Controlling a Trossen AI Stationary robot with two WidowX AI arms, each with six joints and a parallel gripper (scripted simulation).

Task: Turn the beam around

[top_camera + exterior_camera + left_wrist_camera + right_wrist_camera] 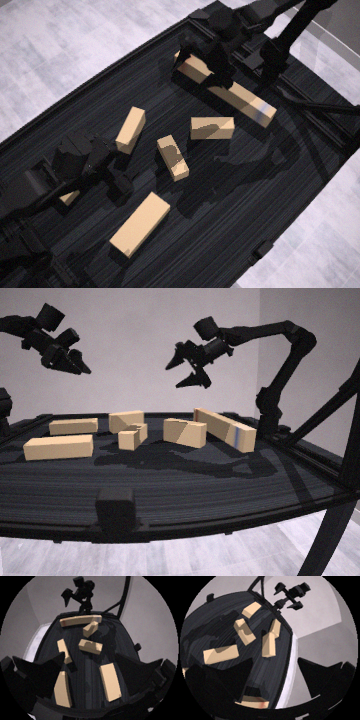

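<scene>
Right now my right hand is 180 mm above the beam, 140 mm to the left of it and 10 mm past it.
</scene>
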